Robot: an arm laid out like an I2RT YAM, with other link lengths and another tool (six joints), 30 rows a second.
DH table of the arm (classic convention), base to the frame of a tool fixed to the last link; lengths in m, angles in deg. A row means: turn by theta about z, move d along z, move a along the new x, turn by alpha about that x. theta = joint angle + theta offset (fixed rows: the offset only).
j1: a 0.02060, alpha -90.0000, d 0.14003, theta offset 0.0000
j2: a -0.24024, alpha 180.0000, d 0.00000, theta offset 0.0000
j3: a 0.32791, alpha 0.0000, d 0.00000, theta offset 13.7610
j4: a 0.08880, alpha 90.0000, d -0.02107, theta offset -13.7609
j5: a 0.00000, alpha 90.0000, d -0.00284, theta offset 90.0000
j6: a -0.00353, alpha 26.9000, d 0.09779, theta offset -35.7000
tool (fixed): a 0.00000, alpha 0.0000, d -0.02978, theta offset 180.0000
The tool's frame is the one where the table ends.
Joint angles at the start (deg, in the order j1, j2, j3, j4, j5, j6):
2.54 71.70 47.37 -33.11 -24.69 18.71
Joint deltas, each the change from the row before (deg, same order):
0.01 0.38 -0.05 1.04 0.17 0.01
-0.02 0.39 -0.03 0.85 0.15 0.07
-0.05 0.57 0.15 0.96 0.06 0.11
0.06 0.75 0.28 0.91 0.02 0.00
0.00 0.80 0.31 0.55 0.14 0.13
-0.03 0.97 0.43 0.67 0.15 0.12
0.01 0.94 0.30 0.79 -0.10 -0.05
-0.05 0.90 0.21 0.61 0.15 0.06
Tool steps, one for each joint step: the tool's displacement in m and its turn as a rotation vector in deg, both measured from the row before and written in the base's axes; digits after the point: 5 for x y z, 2 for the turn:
0.00253 -0.00002 -0.00120 -0.11 -0.61 -0.09
0.00217 -0.00018 -0.00135 -0.07 -0.40 -0.16
0.00313 -0.00021 -0.00094 0.03 -0.49 -0.17
0.00341 0.00049 -0.00114 0.00 -0.44 0.05
0.00279 -0.00001 -0.00179 -0.05 -0.01 -0.18
0.00360 -0.00017 -0.00184 -0.06 -0.08 -0.21
0.00326 0.00031 -0.00236 0.06 -0.17 0.10
0.00261 -0.00036 -0.00314 -0.10 0.10 -0.18

